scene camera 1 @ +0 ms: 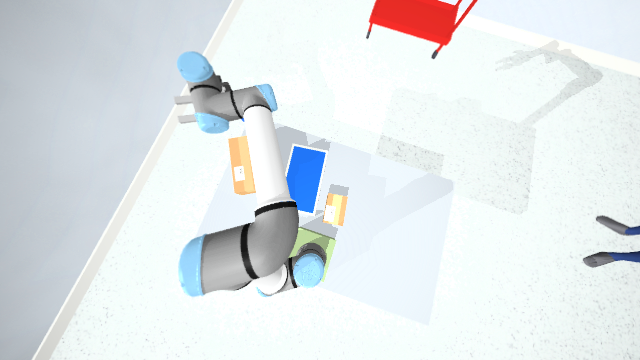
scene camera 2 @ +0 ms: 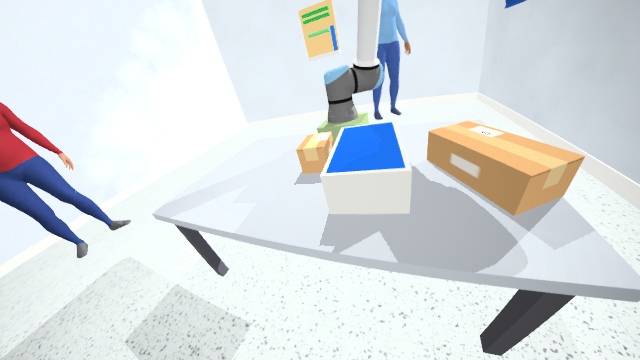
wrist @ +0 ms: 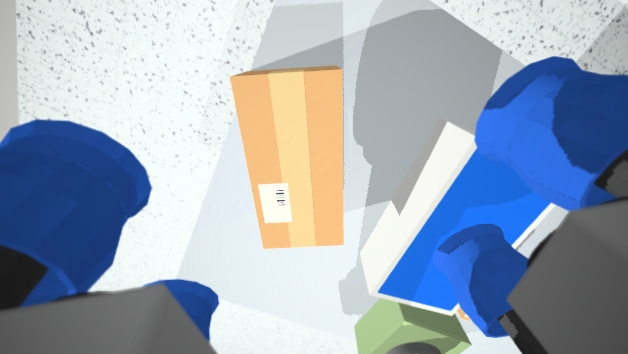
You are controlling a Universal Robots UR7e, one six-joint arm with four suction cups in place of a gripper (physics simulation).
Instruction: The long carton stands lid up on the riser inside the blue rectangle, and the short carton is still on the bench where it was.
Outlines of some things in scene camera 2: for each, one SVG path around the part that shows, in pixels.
A long carton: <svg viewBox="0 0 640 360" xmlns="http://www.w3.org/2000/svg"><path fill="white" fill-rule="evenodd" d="M428 131L427 160L513 216L564 196L585 158L581 154L471 121Z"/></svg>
A short carton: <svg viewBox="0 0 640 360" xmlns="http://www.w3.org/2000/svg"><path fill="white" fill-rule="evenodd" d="M331 132L308 135L296 149L303 174L322 173L334 146Z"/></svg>
